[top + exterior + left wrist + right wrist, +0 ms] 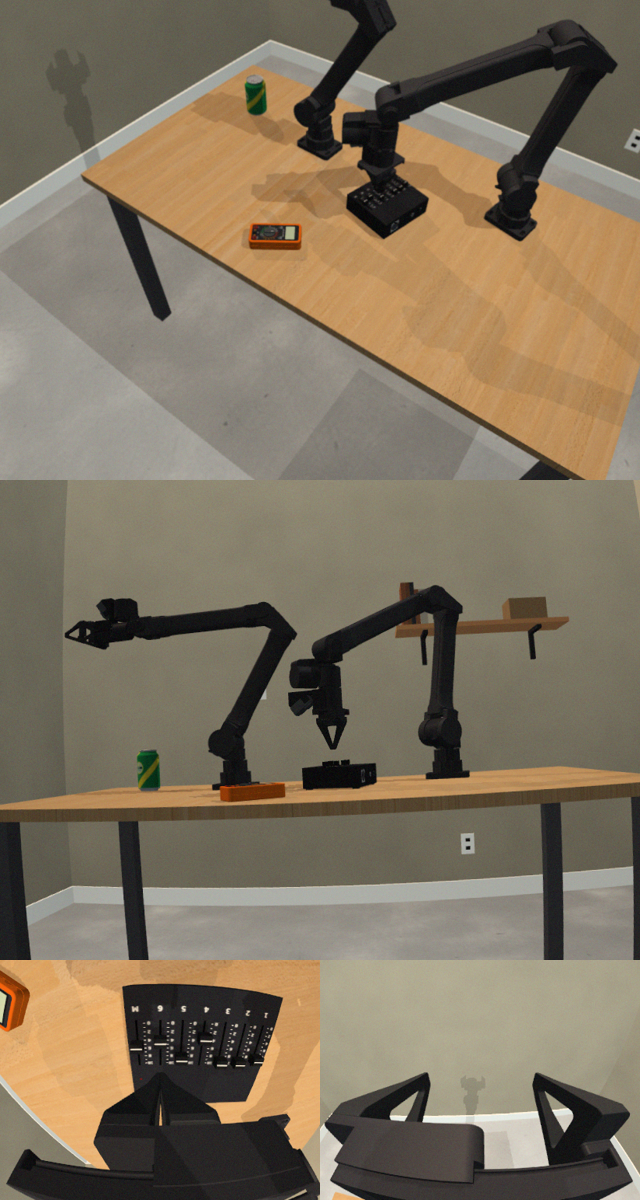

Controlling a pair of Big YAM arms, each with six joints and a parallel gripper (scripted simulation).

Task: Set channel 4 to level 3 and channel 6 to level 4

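My left hand is 40 mm above the channel 6 fader cap, 20 mm to the left of it and 10 mm past it. From my left hand the other things lie so: M fader cap 40 mm below, 20 mm to the right, 20 mm ahead; then channel 4 fader cap 50 mm behind, 40 mm below, 10 mm to the right; then channel 5 fader cap 40 mm below, 20 mm behind, 10 mm to the left.
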